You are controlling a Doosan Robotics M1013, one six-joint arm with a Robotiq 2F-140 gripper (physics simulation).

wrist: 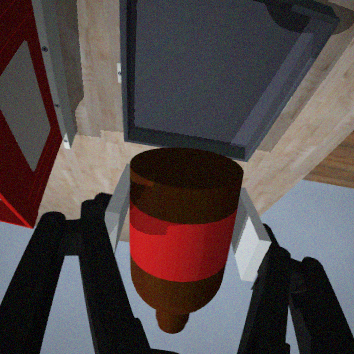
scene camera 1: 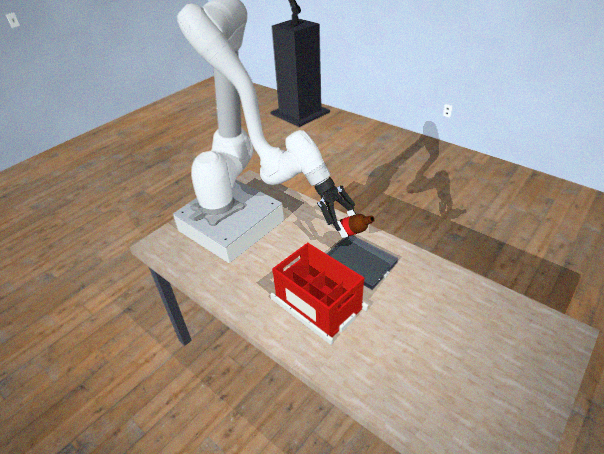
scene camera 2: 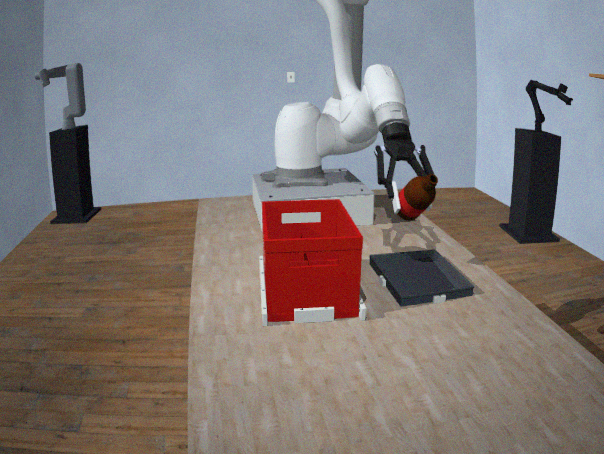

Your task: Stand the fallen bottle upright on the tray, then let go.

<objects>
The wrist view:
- my gripper: 182, 192
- brown bottle: 183, 201
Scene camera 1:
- my gripper: 351, 231
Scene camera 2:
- my gripper: 413, 209
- brown bottle: 419, 193
</objects>
